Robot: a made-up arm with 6 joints.
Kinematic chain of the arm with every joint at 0, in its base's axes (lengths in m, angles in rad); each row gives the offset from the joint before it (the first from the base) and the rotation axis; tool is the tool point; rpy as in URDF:
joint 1: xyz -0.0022 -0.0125 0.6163 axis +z
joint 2: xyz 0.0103 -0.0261 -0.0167 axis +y
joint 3: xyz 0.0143 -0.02 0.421 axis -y
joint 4: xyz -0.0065 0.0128 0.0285 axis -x
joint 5: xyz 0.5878 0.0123 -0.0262 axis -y
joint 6: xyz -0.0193 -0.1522 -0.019 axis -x
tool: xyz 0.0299 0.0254 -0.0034 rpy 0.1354 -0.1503 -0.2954
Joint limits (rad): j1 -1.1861..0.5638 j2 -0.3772..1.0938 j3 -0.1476..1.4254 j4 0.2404..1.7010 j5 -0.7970..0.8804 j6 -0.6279..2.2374
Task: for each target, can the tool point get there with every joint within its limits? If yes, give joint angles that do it. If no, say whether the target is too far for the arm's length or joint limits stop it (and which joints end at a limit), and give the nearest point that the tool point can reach.
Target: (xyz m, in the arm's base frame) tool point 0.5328 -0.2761 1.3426
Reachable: yes | joints -0.3003 0.0259 0.2808 1.5252 0.6773 1.7039
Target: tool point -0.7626 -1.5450 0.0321
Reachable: no: too far | nearest point 0.1225 -0.8503 0.3454 | short by 1.168 m
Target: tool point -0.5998 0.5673 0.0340
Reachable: no: joint limits stop it (at a limit: joint 1, joint 2, joint 3, joint 4) | nearest point 0.5721 0.1611 0.2336 | short by 1.256 m
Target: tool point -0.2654 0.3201 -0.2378
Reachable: no: joint limits stop it (at a limit: joint 1, joint 2, joint 3, joint 4) | nearest point 0.5773 0.1598 0.2170 | short by 0.971 m
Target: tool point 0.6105 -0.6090 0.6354
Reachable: yes | joints -0.6596 0.7433 0.0674 1.4043 -0.1162 -0.2135
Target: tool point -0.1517 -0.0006 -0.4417
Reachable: no: joint limits stop it (at a limit: joint 1, joint 2, joint 3, joint 4) | nearest point 0.0508 -0.6186 0.2094 | short by 0.920 m
